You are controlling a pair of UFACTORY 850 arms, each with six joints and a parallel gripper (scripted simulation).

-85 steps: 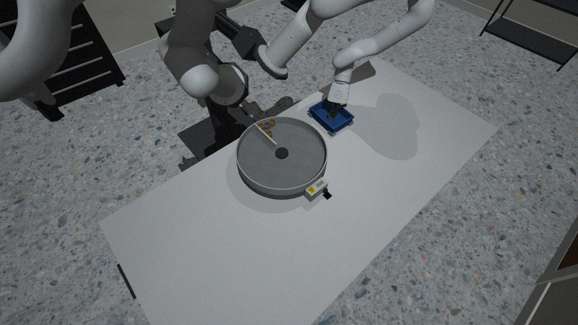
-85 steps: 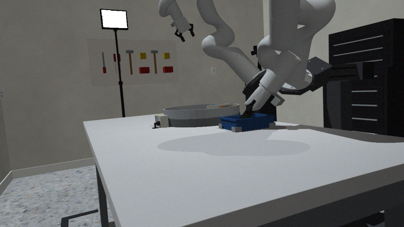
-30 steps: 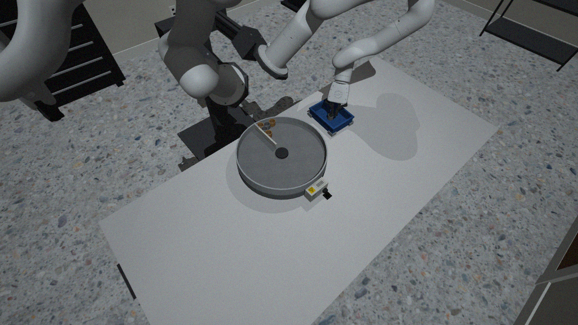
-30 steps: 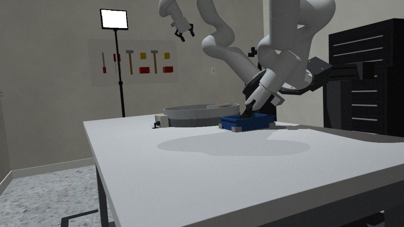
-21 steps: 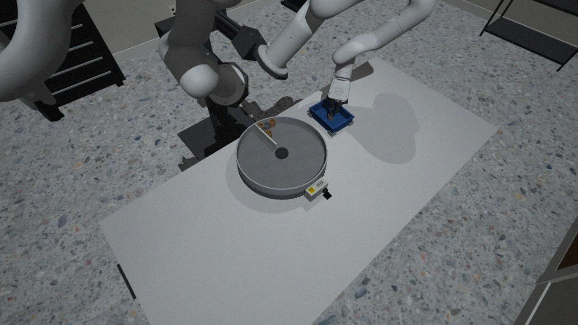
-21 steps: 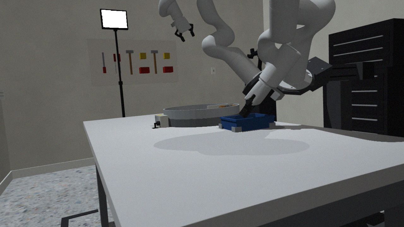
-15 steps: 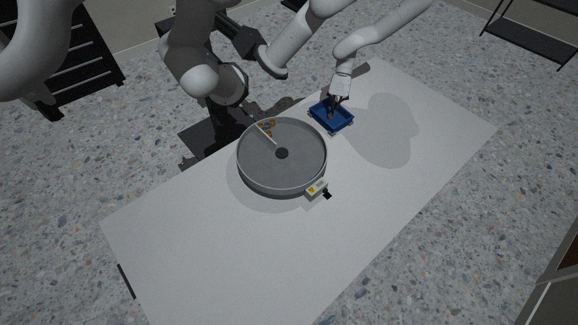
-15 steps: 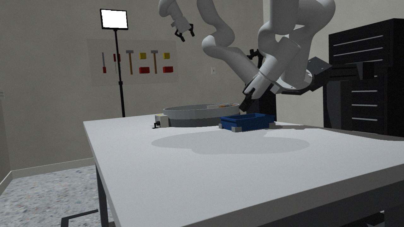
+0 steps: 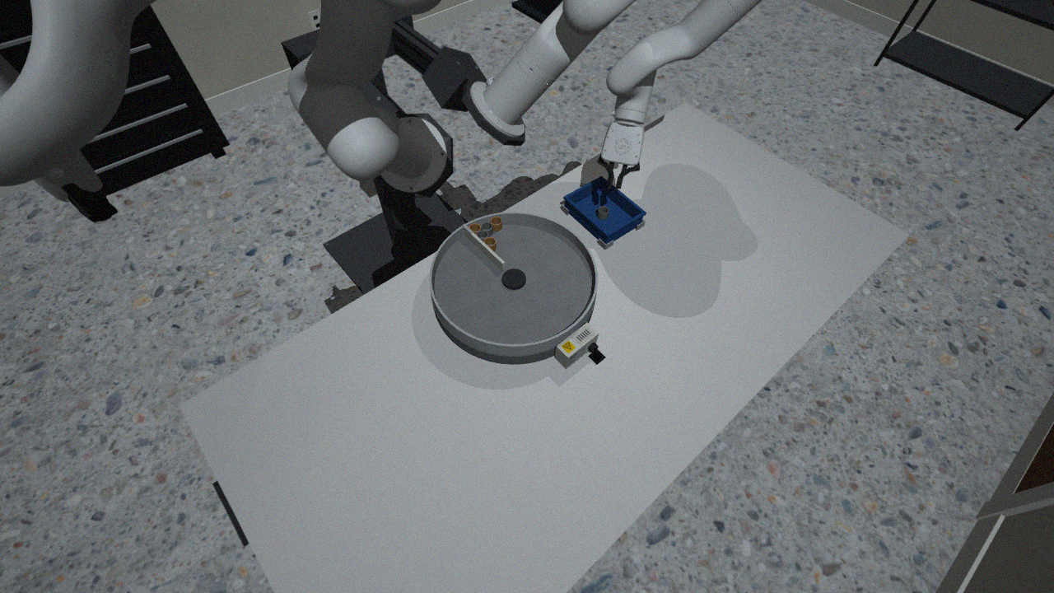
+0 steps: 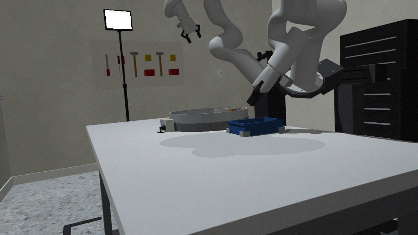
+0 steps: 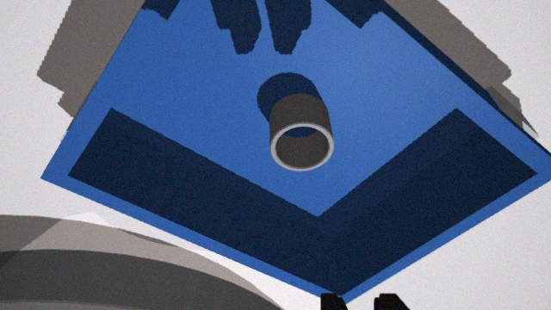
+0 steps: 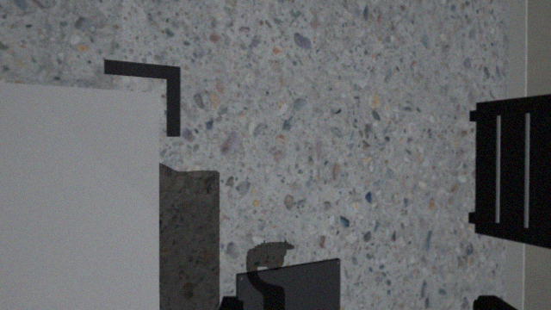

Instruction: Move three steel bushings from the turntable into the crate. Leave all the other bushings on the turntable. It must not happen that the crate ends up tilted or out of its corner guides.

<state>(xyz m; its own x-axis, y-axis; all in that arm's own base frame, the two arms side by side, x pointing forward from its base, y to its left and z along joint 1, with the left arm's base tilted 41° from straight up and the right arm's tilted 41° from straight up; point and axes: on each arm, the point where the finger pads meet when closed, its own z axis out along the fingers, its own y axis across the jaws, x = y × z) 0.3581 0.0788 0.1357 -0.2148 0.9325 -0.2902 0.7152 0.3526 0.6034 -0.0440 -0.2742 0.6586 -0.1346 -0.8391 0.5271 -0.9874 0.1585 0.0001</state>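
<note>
Right now my left hand is 110 mm above the blue crate, 10 mm to the left of it and 10 mm past it.
</note>
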